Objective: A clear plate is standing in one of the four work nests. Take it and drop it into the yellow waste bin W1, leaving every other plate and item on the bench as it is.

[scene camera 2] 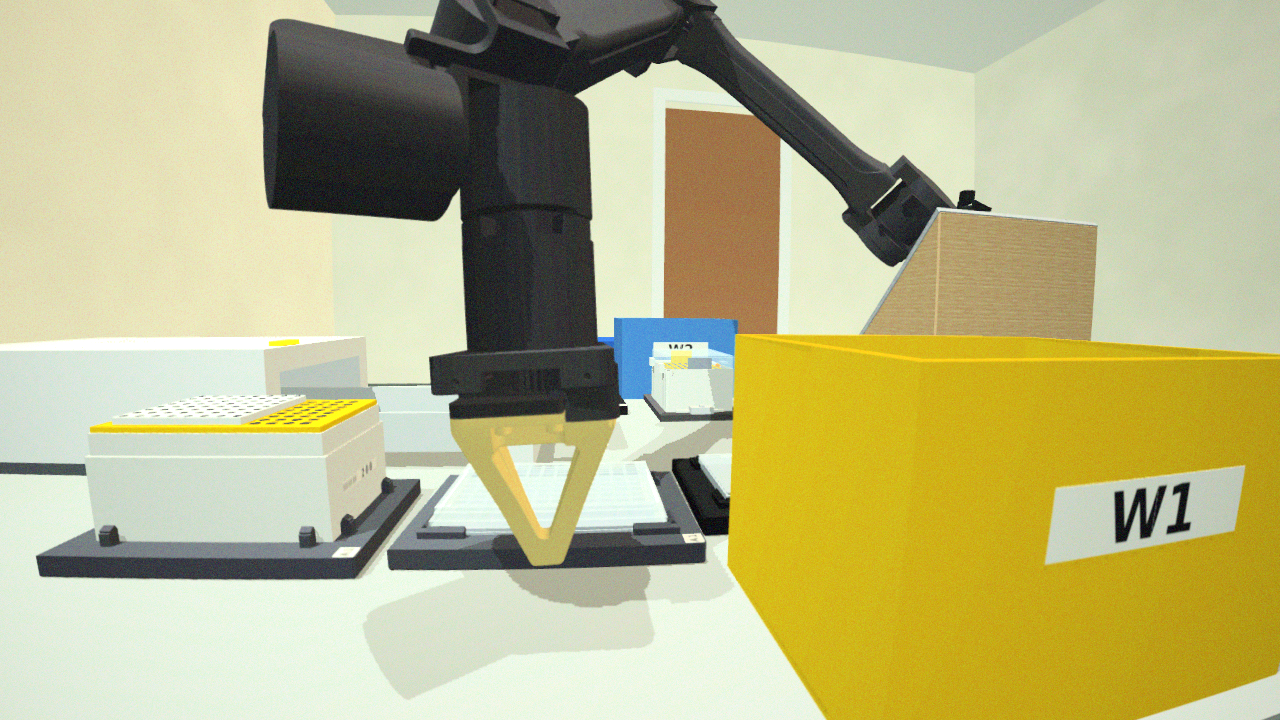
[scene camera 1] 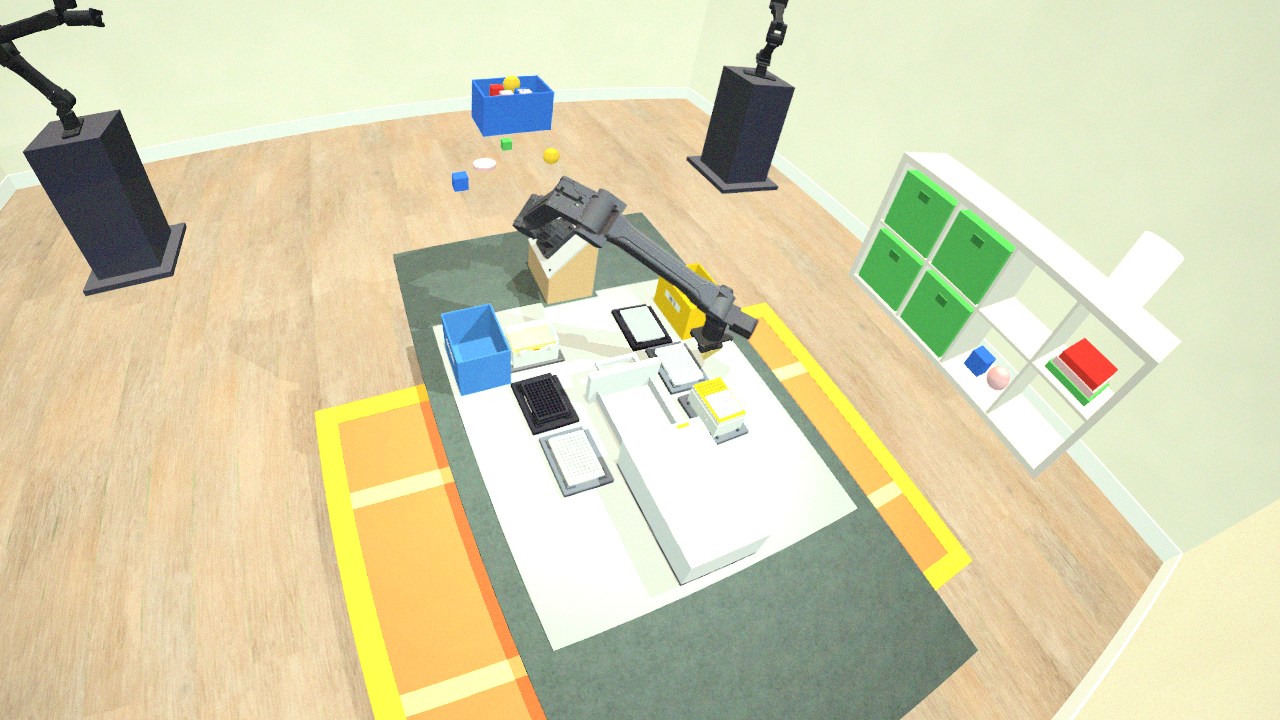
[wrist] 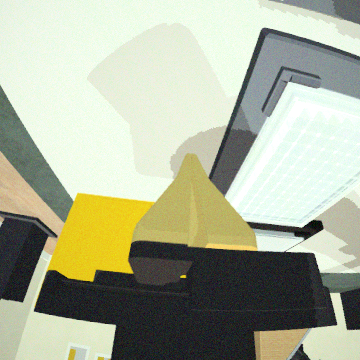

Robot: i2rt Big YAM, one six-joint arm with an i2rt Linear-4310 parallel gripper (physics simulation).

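The clear plate lies flat in a grey nest, between its corner clips. My gripper is shut, its two yellowish fingertips together with nothing between them. In the wrist view the tips are beside the nest's long edge, over the white bench, off the plate. In the scene camera 2 view they hang in front of the nest and cover part of the plate. The yellow bin W1 stands close beside this nest; its inside is mostly hidden.
A tip box stands on the nest's other side. A black nest with a pale plate is near W1. A long white machine, a black plate, a white plate, another tip box and a blue bin stand further off.
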